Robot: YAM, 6 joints.
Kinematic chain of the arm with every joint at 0, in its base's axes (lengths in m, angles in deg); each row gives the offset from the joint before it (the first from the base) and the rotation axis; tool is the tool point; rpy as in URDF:
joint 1: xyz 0 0 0.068 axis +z
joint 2: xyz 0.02 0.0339 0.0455 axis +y
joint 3: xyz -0.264 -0.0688 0 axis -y
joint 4: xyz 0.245 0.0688 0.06 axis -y
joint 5: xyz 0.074 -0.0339 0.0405 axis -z
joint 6: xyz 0.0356 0 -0.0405 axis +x
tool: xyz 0 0 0 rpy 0 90 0
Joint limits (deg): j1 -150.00..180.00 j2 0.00..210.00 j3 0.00..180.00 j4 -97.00..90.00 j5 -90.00..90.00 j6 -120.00..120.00
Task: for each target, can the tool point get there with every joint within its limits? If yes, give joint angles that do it. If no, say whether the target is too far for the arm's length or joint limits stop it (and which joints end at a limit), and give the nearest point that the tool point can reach.
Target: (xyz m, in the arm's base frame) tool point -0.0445 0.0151 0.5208
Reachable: yes | joints -30.33 30.21 58.54 75.08 15.38 34.20
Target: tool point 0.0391 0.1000 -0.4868
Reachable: no: joint limits stop it (at a limit: joint 2) | nearest point 0.0525 0.1342 -0.3649 | short by 0.127 m
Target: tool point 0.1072 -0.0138 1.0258
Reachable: no: too far | nearest point 0.0795 -0.0102 0.7364 | short by 0.291 m
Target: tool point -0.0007 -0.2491 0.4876
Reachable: yes | joints -92.36 79.17 107.98 -59.83 -15.55 -24.63
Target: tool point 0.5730 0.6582 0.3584
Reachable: no: too far | nearest point 0.4081 0.4688 0.2863 | short by 0.261 m
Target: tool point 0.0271 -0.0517 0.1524
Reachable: yes | joints -58.39 32.32 20.10 -72.98 6.53 0.96
